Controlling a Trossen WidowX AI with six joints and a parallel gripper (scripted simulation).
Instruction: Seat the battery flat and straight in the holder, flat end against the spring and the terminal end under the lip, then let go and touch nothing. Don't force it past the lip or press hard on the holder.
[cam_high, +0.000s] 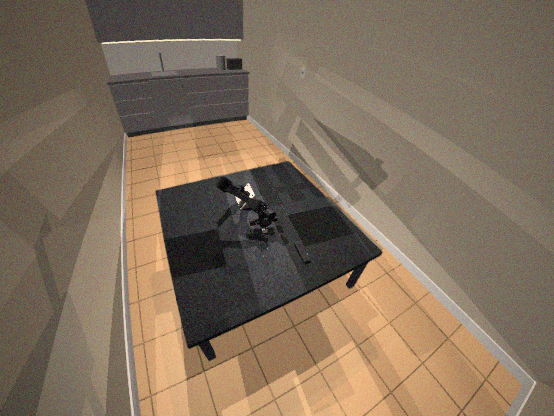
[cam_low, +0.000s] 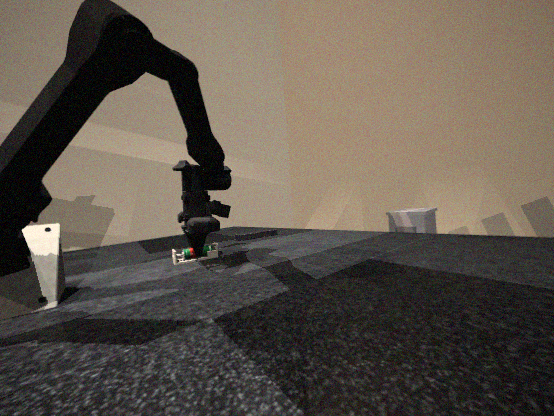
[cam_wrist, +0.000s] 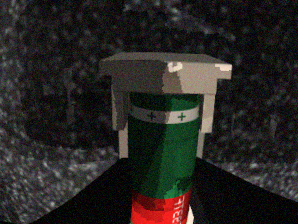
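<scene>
Now: the battery 10 mm above my gripper tip. Also, from my gripper tip: dark bar (310 mm ahead, 110 mm to the left).
</scene>
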